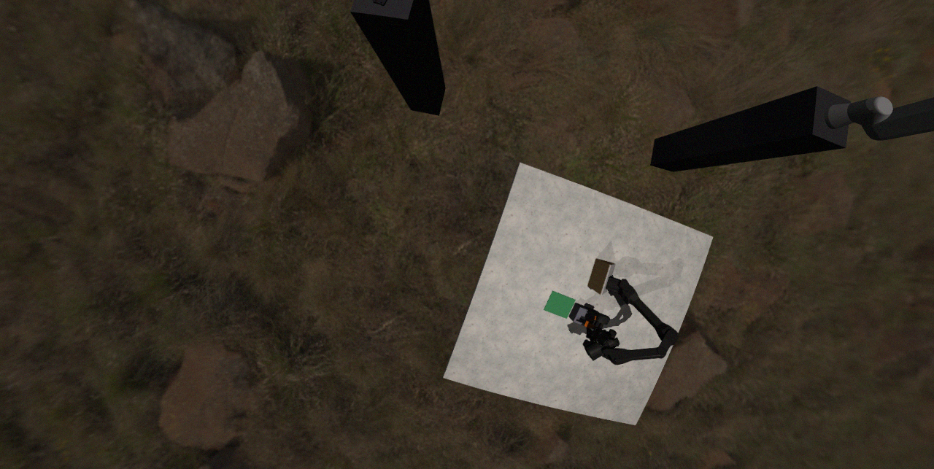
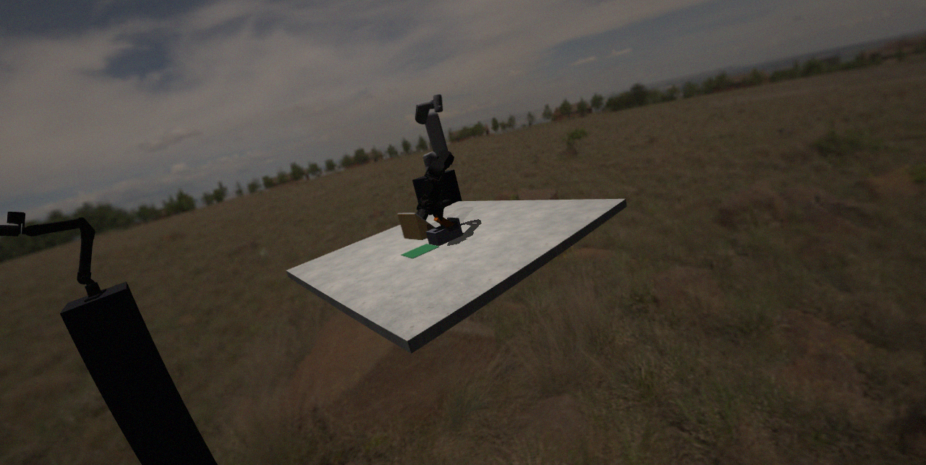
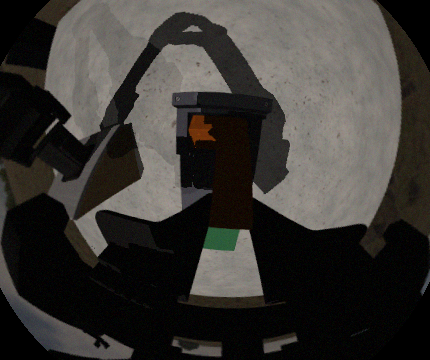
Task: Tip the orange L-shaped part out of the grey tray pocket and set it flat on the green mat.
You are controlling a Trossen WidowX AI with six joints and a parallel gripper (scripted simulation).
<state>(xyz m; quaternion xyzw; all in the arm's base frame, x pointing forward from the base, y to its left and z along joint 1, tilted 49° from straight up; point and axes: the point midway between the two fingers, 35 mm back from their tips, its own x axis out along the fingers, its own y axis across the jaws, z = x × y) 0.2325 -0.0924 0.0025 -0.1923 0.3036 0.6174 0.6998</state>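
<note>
Right now the green mat is 14 cm to the right of my gripper tip, 12 cm below it and 4 cm behind it. From my gripper tip the other things lie so: orange L-shaped part (4 cm to the left, 3 cm below, 1 cm behind).
</note>
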